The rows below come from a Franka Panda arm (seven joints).
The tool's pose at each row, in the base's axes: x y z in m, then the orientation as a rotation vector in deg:
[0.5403, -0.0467, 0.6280, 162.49, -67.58, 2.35]
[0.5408, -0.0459, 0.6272, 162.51, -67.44, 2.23]
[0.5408, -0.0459, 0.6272, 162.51, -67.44, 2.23]
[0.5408, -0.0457, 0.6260, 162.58, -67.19, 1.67]
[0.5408, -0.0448, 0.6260, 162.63, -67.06, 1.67]
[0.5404, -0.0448, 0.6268, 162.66, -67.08, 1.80]
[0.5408, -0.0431, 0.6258, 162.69, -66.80, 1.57]
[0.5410, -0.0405, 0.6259, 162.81, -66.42, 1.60]
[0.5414, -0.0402, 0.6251, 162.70, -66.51, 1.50]
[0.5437, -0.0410, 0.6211, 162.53, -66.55, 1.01]
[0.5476, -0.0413, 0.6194, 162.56, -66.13, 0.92]
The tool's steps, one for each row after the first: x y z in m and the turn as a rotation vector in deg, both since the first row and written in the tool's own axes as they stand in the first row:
[-0.0003, -0.0010, 0.0007, -0.06, -0.06, -0.09]
[-0.0003, -0.0010, 0.0007, -0.06, -0.06, -0.09]
[-0.0005, -0.0012, 0.0019, -0.23, -0.37, -0.27]
[-0.0011, -0.0018, 0.0019, -0.23, -0.37, -0.36]
[-0.0013, -0.0015, 0.0011, -0.17, -0.31, -0.36]
[-0.0023, -0.0030, 0.0019, -0.29, -0.41, -0.54]
[-0.0040, -0.0050, 0.0016, -0.31, -0.37, -0.80]
[-0.0040, -0.0055, 0.0024, -0.40, -0.40, -0.72]
[-0.0020, -0.0068, 0.0064, -0.66, -0.64, -0.66]
[0.0009, -0.0094, 0.0082, -0.80, -0.64, -0.93]

